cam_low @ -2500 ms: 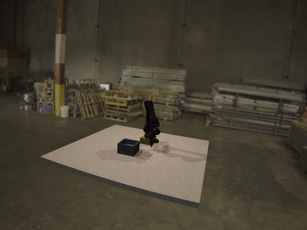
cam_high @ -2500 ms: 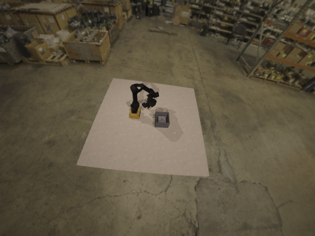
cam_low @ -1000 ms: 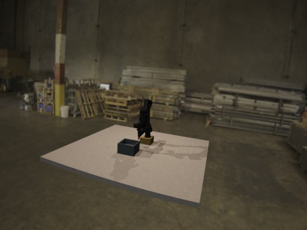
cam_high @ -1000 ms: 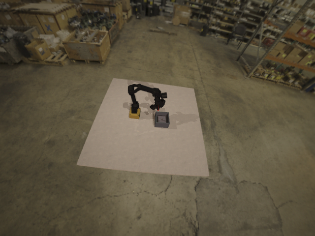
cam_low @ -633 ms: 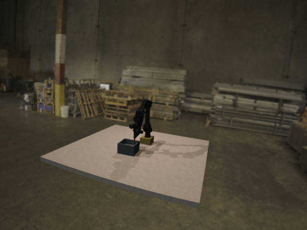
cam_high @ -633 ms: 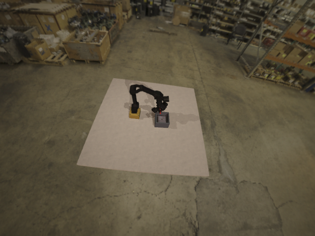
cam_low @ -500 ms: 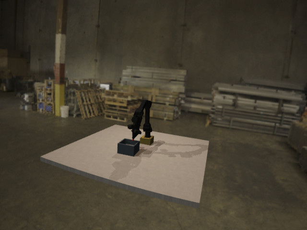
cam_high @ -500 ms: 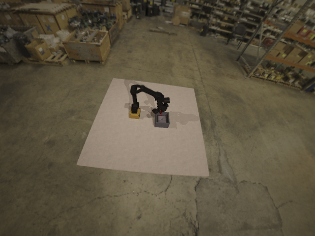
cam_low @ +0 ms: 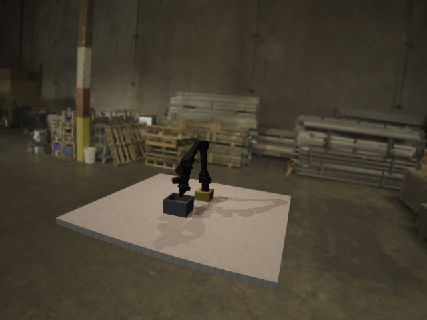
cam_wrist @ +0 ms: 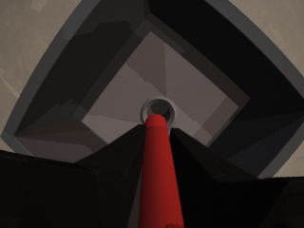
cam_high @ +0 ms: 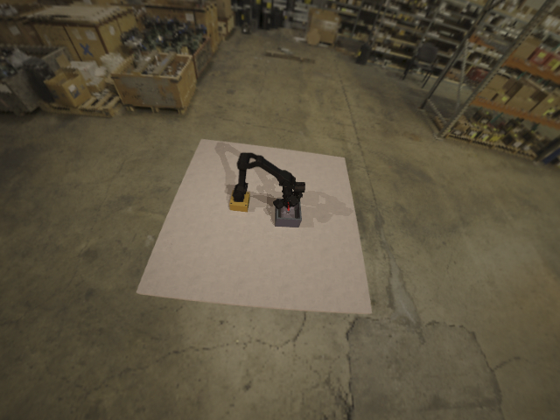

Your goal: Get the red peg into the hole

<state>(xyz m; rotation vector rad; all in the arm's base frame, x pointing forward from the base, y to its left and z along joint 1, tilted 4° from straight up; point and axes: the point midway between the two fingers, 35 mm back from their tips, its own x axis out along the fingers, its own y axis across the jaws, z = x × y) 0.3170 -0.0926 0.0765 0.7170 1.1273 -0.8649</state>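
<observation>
My gripper tip is now 1 cm past the red peg, 1 cm to the right of it and 2 cm below it. The rest, counted from my gripper tip: dark box: 7 cm below; then grey plate: 6 cm below.
</observation>
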